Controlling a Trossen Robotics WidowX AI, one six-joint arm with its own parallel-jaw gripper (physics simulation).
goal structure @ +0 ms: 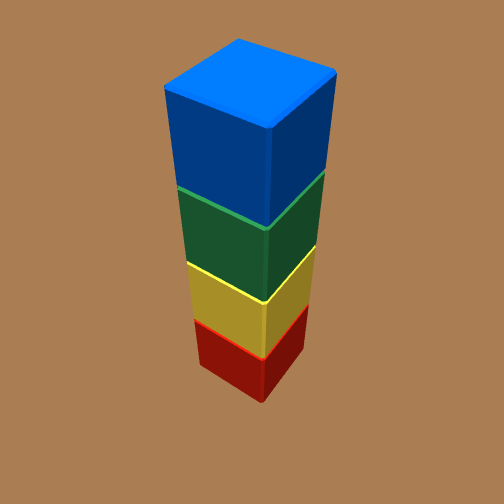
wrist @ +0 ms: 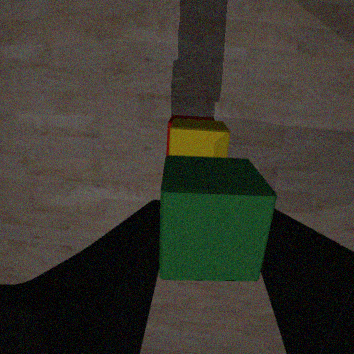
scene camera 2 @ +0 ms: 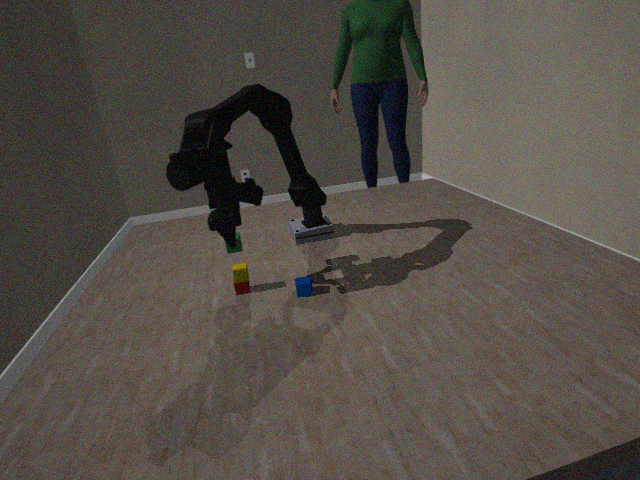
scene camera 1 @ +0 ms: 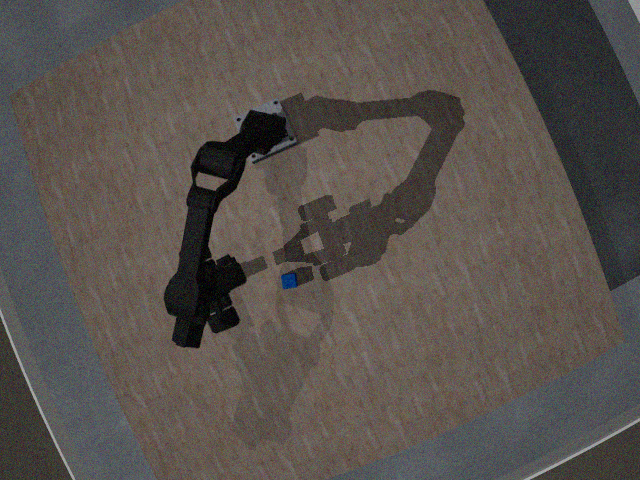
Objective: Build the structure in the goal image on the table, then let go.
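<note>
A green cube (scene camera 2: 235, 243) (wrist: 214, 235) is held between the fingers of my gripper (scene camera 2: 232, 244) (wrist: 208, 213), which is shut on it, up in the air. A yellow cube (scene camera 2: 240, 272) (wrist: 197, 142) sits on top of a red cube (scene camera 2: 241, 287) (wrist: 168, 137), which stands on the table. In scene camera 2 the green cube is above this stack with a gap between. In scene camera 1 the arm hides the stack and the green cube. A blue cube (scene camera 1: 288, 281) (scene camera 2: 303, 286) stands apart on the table, to the right of the stack.
The arm's base plate (scene camera 1: 258, 155) (scene camera 2: 313, 237) is fixed to the wooden table top (scene camera 1: 413, 335) (scene camera 2: 413, 361), behind the cubes in scene camera 2. A person in a green top (scene camera 2: 377, 46) stands at the back. Dark arm shadows cross the table near the blue cube.
</note>
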